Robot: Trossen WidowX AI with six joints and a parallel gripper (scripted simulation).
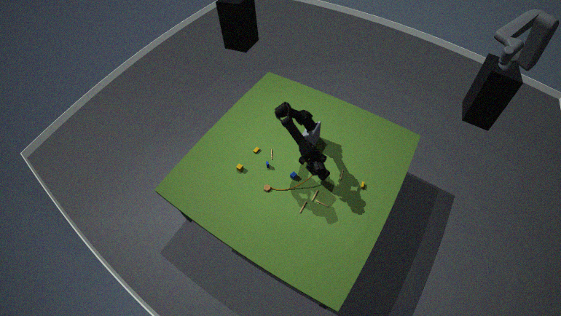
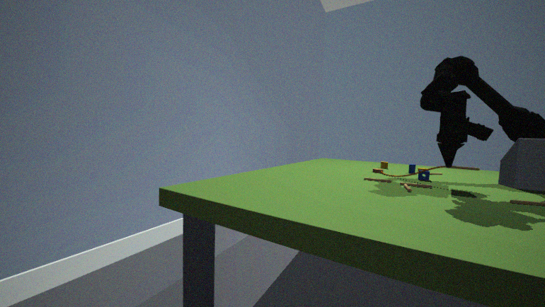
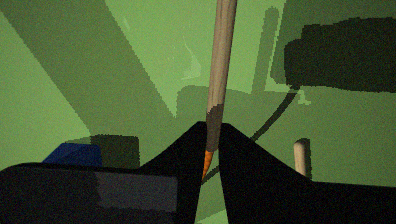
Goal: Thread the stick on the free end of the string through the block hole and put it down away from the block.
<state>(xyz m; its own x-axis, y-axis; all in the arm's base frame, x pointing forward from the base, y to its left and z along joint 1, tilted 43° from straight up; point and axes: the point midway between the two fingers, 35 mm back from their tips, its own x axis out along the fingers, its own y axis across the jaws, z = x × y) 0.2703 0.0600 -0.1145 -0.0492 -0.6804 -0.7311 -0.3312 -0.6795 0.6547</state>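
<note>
Right now my gripper tip is 1 cm past the thin wooden stick. Round my gripper tip: round wooden button: 17 cm ahead, 22 cm to the right, 5 cm below.
</note>
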